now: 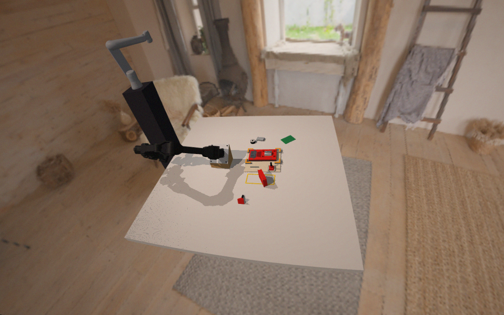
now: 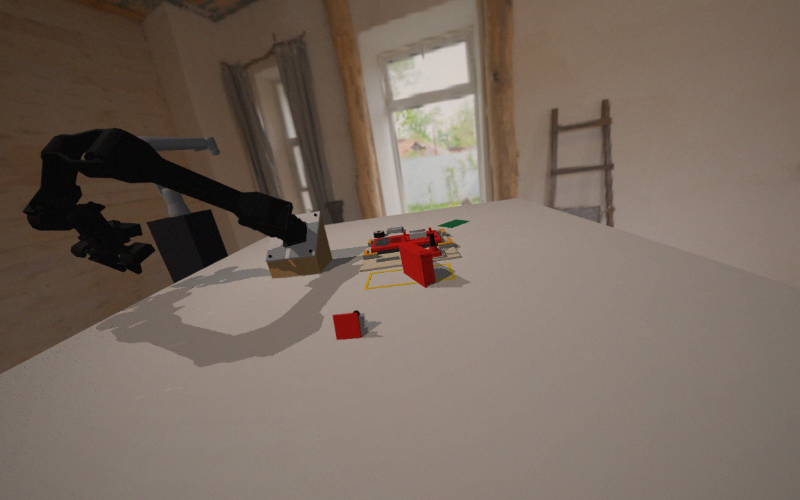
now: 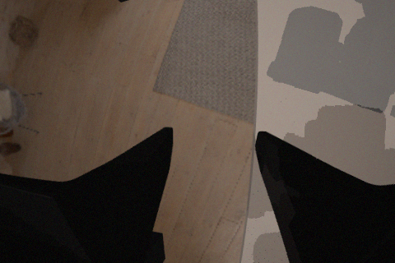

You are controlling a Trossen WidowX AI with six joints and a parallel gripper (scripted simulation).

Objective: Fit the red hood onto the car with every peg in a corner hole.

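Right now the red hood is 780 mm ahead of my gripper tip, 160 mm to the right of it and 40 mm below it. Round my gripper tip: jig 780 mm ahead, 50 mm to the left, 60 mm below; green patch 970 mm ahead, 270 mm to the left, 70 mm below.
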